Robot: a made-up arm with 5 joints.
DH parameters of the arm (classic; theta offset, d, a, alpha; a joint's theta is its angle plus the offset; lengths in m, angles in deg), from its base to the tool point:
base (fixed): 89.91 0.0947 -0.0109 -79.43
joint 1: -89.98 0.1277 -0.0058 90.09
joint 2: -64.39 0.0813 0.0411 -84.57
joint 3: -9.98 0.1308 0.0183 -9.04
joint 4: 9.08 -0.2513 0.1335 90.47
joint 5: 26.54 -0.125 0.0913 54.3
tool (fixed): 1.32 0.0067 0 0
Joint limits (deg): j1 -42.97..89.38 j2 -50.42..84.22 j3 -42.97..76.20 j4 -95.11..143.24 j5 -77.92..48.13
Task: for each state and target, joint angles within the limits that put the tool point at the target. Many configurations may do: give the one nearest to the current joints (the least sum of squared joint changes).
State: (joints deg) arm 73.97 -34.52 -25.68 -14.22 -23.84
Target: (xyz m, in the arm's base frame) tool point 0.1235 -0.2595 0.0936
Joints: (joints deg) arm 64.29 -38.81 -20.49 -10.22 -27.21
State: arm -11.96 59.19 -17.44 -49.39 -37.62
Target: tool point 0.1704 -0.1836 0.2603
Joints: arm 0.01 40.43 -4.62 -37.12 -45.49
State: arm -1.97 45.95 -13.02 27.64 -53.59
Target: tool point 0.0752 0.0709 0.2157
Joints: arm -21.80 53.93 -4.94 48.20 -36.79
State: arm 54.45 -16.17 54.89 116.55 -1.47
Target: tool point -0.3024 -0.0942 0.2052
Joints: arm 63.16 -41.46 42.66 107.32 5.79
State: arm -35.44 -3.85 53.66 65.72 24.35
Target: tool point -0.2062 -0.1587 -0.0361
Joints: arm -11.40 11.11 76.20 100.94 32.54
